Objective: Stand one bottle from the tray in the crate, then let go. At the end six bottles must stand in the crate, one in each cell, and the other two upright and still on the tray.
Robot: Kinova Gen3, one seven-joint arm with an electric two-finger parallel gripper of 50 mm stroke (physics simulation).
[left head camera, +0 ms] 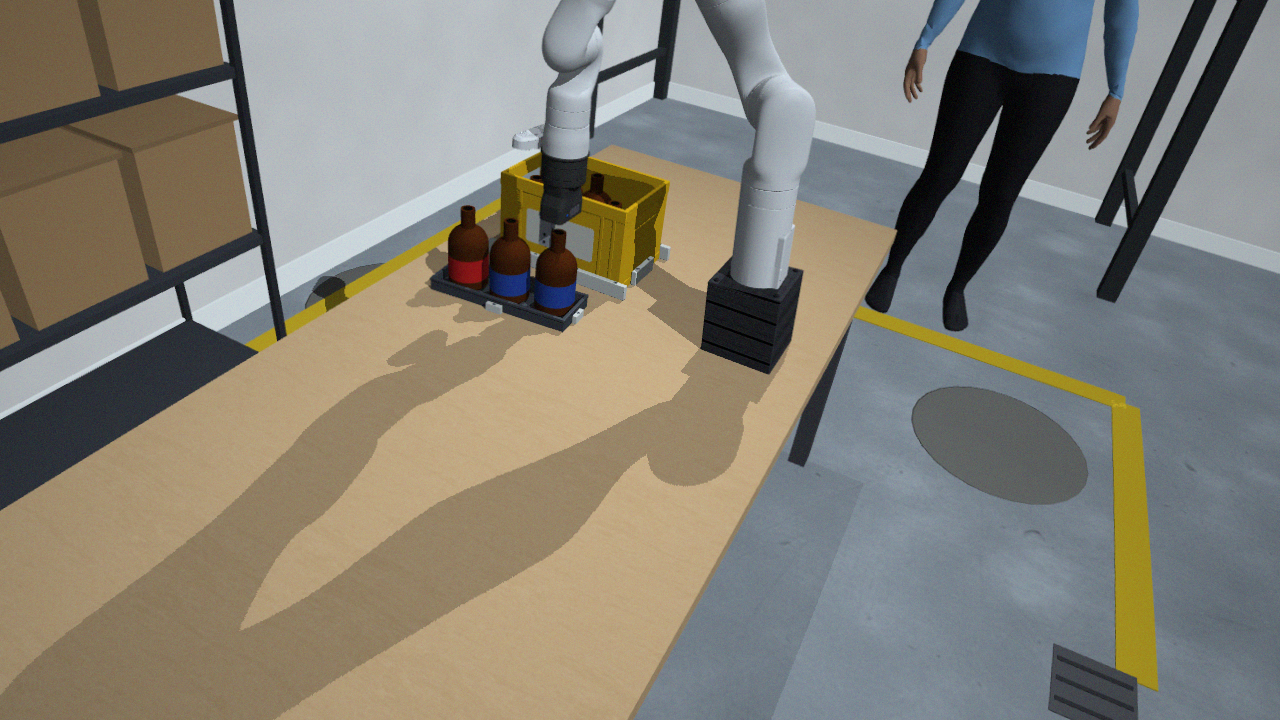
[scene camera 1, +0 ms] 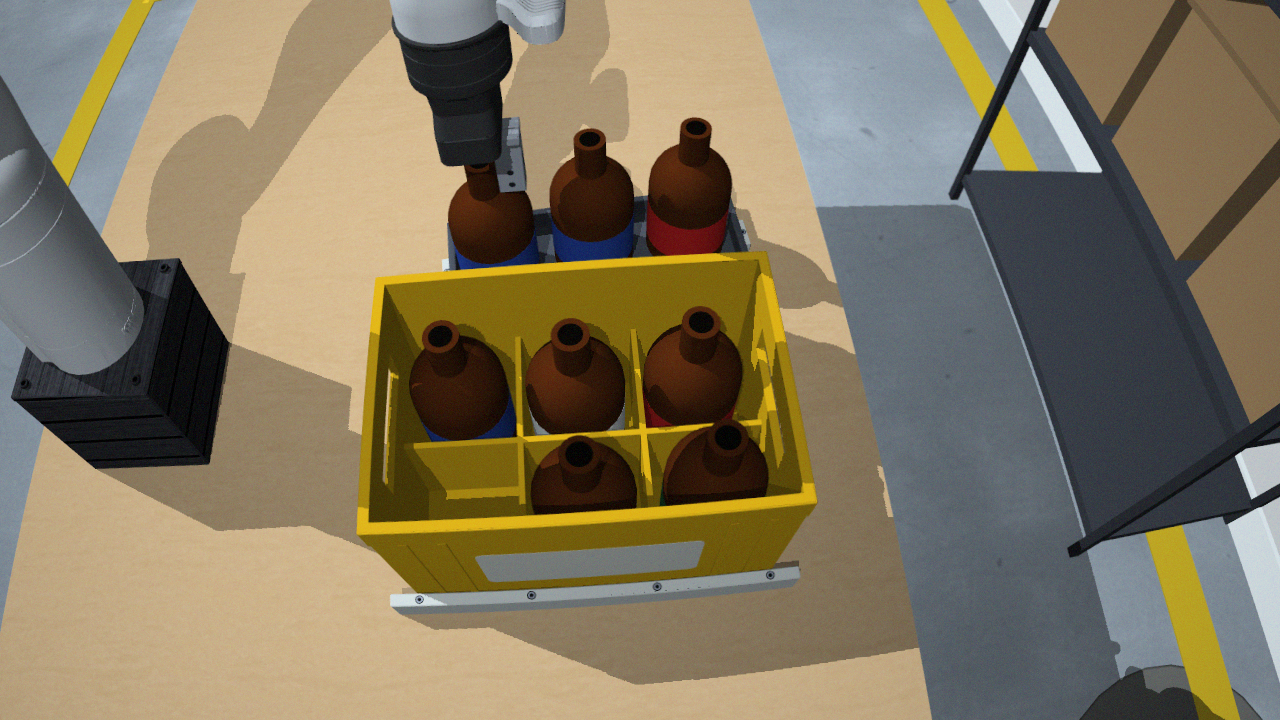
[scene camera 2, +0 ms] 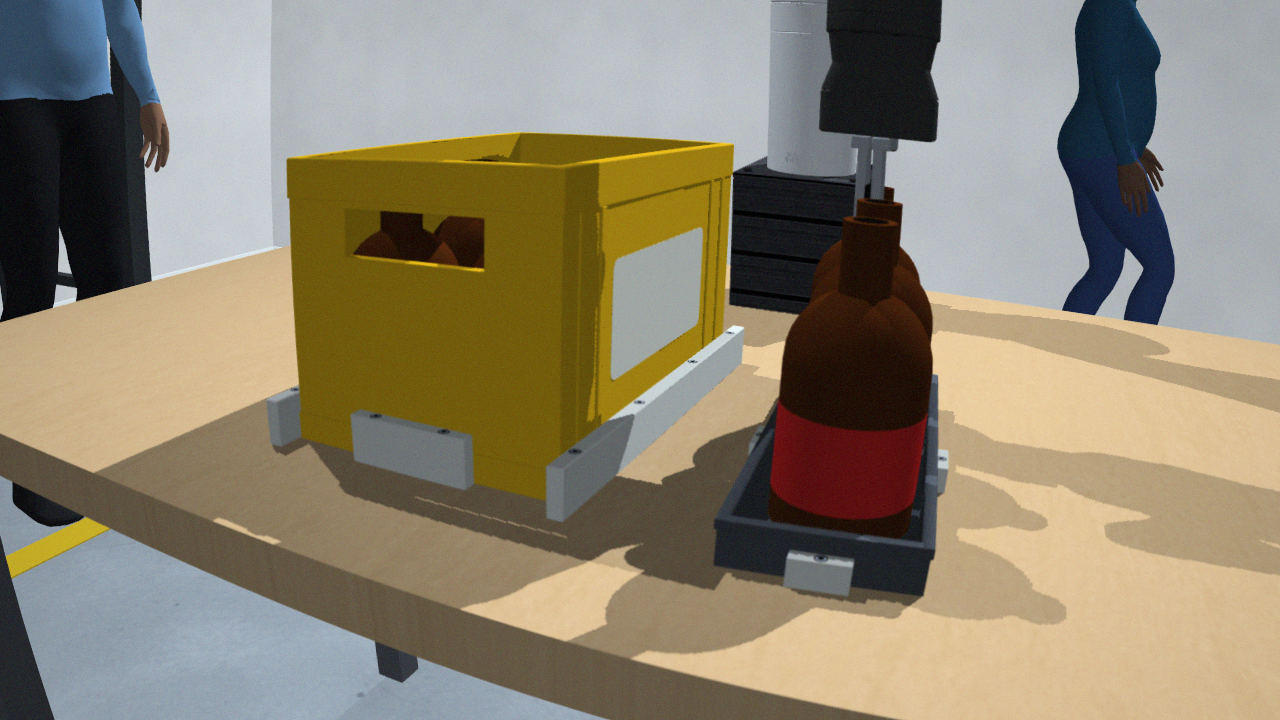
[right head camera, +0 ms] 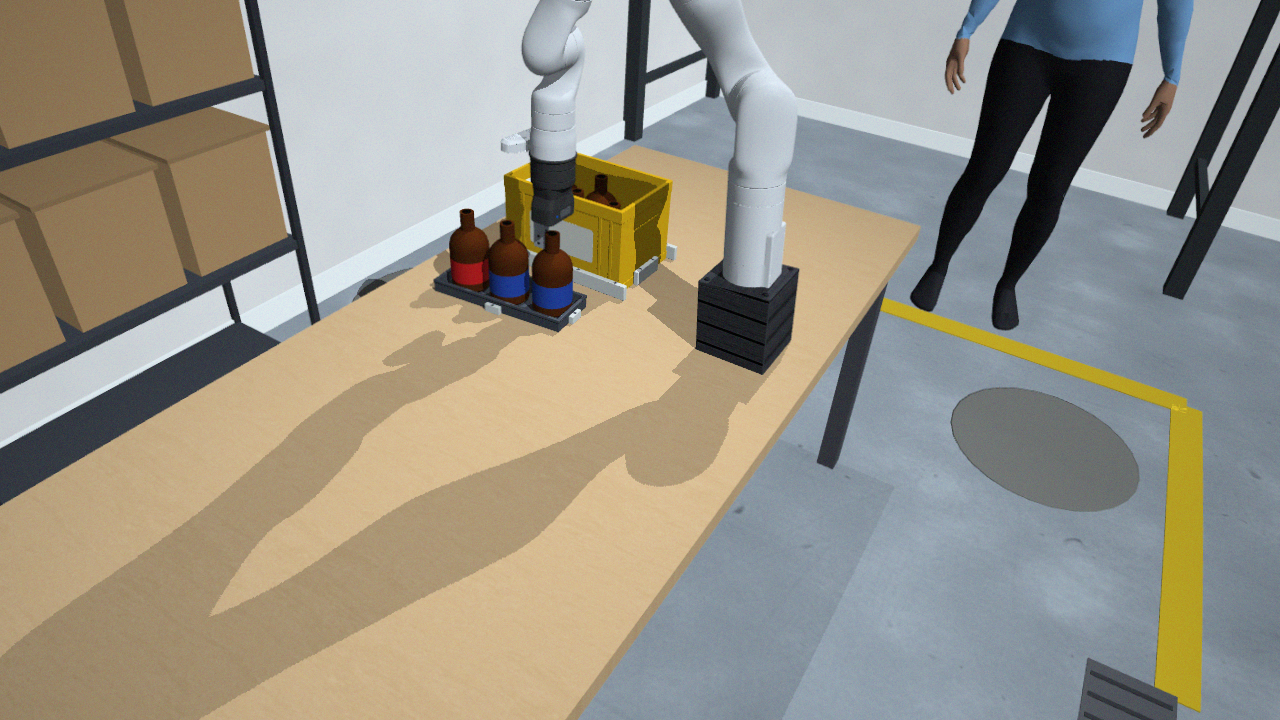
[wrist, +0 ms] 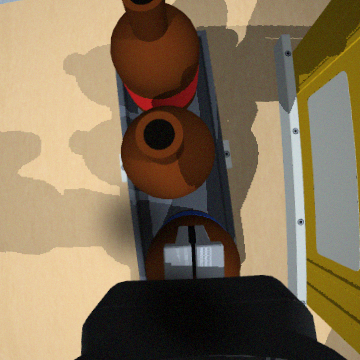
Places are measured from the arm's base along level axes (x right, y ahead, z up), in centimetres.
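Pixels of known places: gripper, fingertip midpoint: (left head camera: pixel 546 244) (scene camera 1: pixel 513 184) (right head camera: pixel 541 245) (wrist: pixel 191 241); arm's base, origin of the base link: (left head camera: pixel 756 275) (scene camera 1: pixel 95 325) (scene camera 2: pixel 811 168) (right head camera: pixel 749 274).
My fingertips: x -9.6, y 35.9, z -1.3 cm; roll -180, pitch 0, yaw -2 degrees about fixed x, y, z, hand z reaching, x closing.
Note:
Ahead of a thing's pixels: the offset from my fingertips to its middle.
Three brown bottles stand upright on the dark tray (left head camera: pixel 563 321) (scene camera 2: pixel 886 565) (wrist: pixel 216 115): a red-labelled one @[dy +15.2, dx -1.6, dz -4.6 cm] (left head camera: pixel 467 255) (scene camera 1: pixel 689 192) (scene camera 2: pixel 850 358) (wrist: pixel 155 55), a blue-labelled middle one @[dy +6.5, dx -1.2, dz -4.6 cm] (left head camera: pixel 510 259) (scene camera 1: pixel 591 198) (wrist: pixel 170 175) and a blue-labelled end one @[dy -2.4, dx -0.1, dz -4.5 cm] (left head camera: pixel 556 268) (scene camera 1: pixel 490 219). My gripper (scene camera 1: pixel 512 183) (scene camera 2: pixel 868 201) (wrist: pixel 191 241) is shut, fingers together and empty. It is beside the end bottle's neck, on the middle bottle's side, above the shoulder. The yellow crate @[dy +3.4, dx +21.3, dz -4.1 cm] (scene camera 1: pixel 581 516) (scene camera 2: pixel 429 340) holds several bottles; its near-left cell in scene camera 1 is empty. The gripper body partly hides the end bottle's neck.
The arm's black base block (left head camera: pixel 750 322) (scene camera 1: pixel 179 385) stands beside the crate and tray. A light rail @[dy +3.0, dx +31.2, dz -11.3 cm] (scene camera 1: pixel 590 591) runs along the crate's foot, and another rail @[dy +3.9, dx +11.4, dz -11.3 cm] (scene camera 2: pixel 644 420) (wrist: pixel 295 190) lies between crate and tray. A shelf (left head camera: pixel 134 349) with boxes stands beyond the table.

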